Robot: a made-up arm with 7 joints. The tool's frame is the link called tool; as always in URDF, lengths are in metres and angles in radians.
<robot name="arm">
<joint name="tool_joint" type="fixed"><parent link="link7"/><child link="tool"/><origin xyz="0 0 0" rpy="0 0 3.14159"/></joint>
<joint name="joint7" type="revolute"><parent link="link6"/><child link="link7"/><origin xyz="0 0.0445 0" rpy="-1.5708 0 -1.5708"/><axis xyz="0 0 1"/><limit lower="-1.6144" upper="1.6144" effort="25" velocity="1.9"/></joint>
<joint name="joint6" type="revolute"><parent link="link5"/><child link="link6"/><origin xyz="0 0 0.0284" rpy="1.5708 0 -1.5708"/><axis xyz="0 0 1"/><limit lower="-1.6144" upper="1.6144" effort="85" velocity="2.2"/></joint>
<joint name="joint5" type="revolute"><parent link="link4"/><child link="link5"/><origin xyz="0.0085 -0.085 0.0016" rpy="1.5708 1.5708 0"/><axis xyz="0 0 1"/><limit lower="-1.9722" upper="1.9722" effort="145" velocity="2.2"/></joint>
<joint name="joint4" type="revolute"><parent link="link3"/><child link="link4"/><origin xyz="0 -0.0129 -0.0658" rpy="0 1.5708 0"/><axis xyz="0 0 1"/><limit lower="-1.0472" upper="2.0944" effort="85" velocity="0.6"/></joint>
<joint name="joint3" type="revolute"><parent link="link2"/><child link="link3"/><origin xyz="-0.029 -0.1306 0" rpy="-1.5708 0 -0.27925"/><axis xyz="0 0 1"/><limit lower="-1.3" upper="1.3" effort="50" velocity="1.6"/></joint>
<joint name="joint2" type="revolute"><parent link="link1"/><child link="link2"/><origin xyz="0.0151 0.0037 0.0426" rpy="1.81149 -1.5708 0"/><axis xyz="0 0 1"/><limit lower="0" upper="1.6" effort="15" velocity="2.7"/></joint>
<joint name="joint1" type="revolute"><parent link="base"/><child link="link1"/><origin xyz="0 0 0" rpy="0.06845 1.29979 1.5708"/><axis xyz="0 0 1"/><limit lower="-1.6" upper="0.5" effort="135" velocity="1.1"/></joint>
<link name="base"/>
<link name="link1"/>
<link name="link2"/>
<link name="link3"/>
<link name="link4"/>
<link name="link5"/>
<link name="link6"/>
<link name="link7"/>
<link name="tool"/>
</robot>
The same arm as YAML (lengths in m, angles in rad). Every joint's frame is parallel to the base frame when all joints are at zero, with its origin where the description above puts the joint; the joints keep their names.
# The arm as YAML. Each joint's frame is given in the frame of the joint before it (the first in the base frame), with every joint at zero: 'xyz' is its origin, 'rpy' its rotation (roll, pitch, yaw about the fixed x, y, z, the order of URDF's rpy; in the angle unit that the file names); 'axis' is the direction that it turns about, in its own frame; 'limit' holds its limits. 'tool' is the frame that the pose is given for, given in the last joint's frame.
units:
  length: m
  angle: rad
joints:
  - name: joint1
    type: revolute
    origin:
      xyz: [0.0, 0.0, 0.0]
      rpy: [0.0, 0.0, 0.0]
    axis: [0.068403, 0.961235, 0.26711]
    limit:
      lower: -1.6
      upper: 0.5
  - name: joint2
    type: revolute
    origin:
      xyz: [-0.0008, 0.0452, -0.0031]
      rpy: [0.0, 0.0, 0.0]
    axis: [0.968889, -0.0002, -0.247497]
    limit:
      lower: 0.0
      upper: 1.6
  - name: joint3
    type: revolute
    origin:
      xyz: [-0.033, 0.0081, -0.1294]
      rpy: [0.0, 0.0, 0.0]
    axis: [0.247497, -0.0001, 0.968889]
    limit:
      lower: -1.3
      upper: 1.3
  - name: joint4
    type: revolute
    origin:
      xyz: [-0.0038, 0.0, -0.0669]
      rpy: [0.0, 0.0, 0.0]
    axis: [0.0002, 1.0, 0.0]
    limit:
      lower: -1.0472
      upper: 2.0944
  - name: joint5
    type: revolute
    origin:
      xyz: [0.0803, 0.0016, -0.0293]
      rpy: [0.0, 0.0, 0.0]
    axis: [0.968889, -0.0002, -0.247497]
    limit:
      lower: -1.9722
      upper: 1.9722
  - name: joint6
    type: revolute
    origin:
      xyz: [0.0275, 0.0, -0.007]
      rpy: [0.0, 0.0, 0.0]
    axis: [0.0002, 1.0, 0.0]
    limit:
      lower: -1.6144
      upper: 1.6144
  - name: joint7
    type: revolute
    origin:
      xyz: [0.0431, 0.0, -0.011]
      rpy: [0.0, 0.0, 0.0]
    axis: [0.247403, -0.0001, 0.968913]
    limit:
      lower: -1.6144
      upper: 1.6144
tool:
  origin:
    xyz: [0.0, 0.0, 0.0]
    rpy: [0.0, 0.25, -0.0002]

